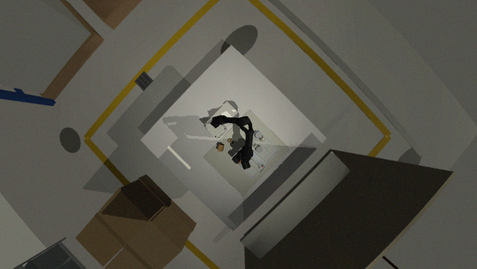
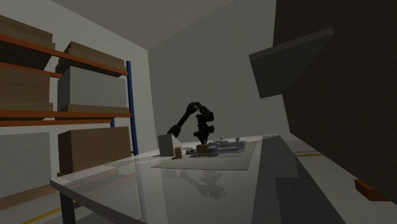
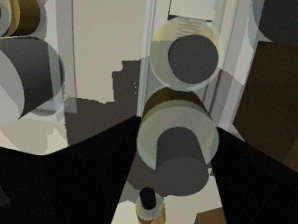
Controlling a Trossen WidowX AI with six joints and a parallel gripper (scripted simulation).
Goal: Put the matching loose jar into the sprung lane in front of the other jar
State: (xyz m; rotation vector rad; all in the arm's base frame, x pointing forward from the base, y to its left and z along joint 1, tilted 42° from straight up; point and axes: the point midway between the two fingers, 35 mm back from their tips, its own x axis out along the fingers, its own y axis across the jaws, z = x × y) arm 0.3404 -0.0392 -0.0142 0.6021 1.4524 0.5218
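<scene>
Right now my gripper tip is 130 mm past the amber bottle, 40 mm above it and 10 mm to the right of it. Round my gripper tip: brown box (170 mm behind, 100 mm to the right, 20 mm below).
</scene>
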